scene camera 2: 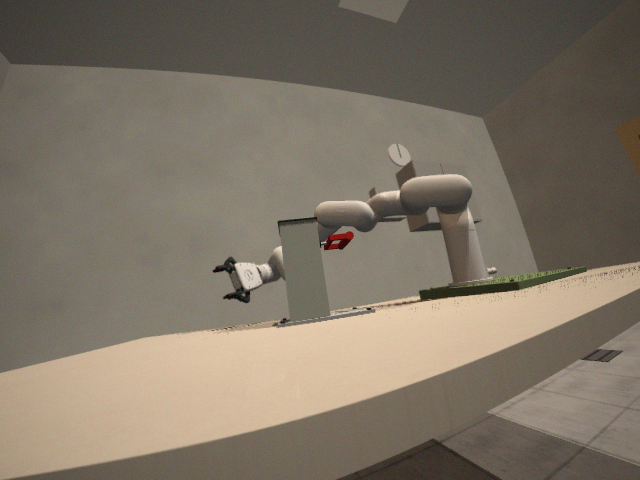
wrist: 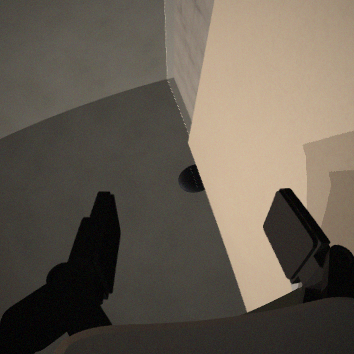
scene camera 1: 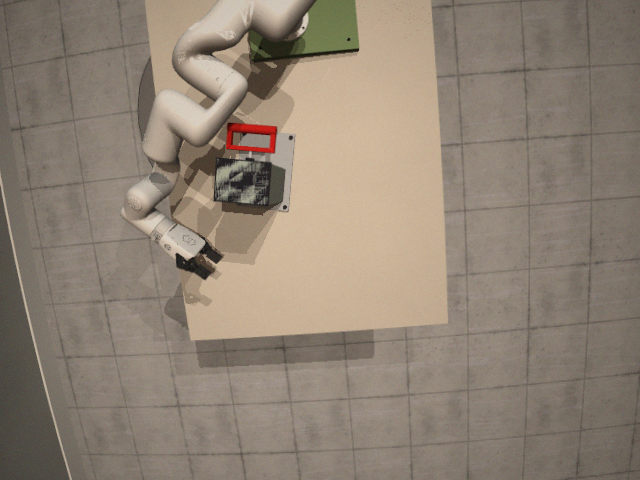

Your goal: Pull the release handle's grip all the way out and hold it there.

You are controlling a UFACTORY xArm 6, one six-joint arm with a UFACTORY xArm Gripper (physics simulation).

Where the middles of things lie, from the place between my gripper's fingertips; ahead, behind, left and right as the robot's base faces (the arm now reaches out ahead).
Labels:
Now: the grey base plate (scene camera 1: 284,150) 28 cm behind my hand, 14 cm below it and 13 cm to the left of it.

